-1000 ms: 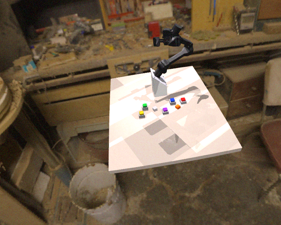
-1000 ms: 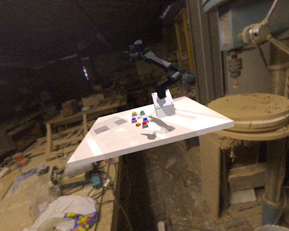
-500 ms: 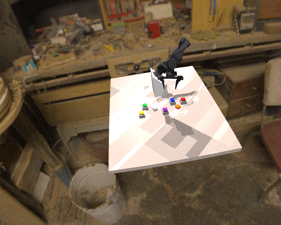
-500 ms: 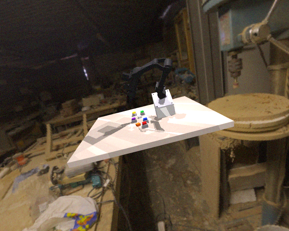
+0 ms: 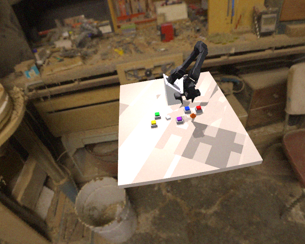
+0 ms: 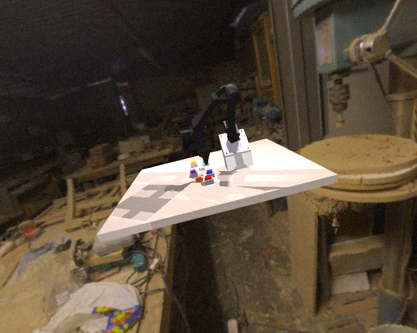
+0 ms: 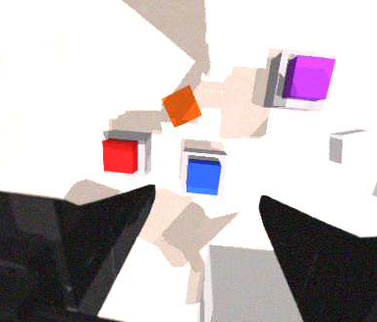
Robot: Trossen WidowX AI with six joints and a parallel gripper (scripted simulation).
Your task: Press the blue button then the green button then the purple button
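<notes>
My gripper tip is 1 cm past the blue button and 6 cm above it. From my gripper tip the other things lie so: red button: 2 cm ahead, 9 cm to the left, 6 cm below; purple button: 8 cm ahead, 10 cm to the right, 6 cm below; orange block: 7 cm ahead, 2 cm to the left, 8 cm below.
</notes>
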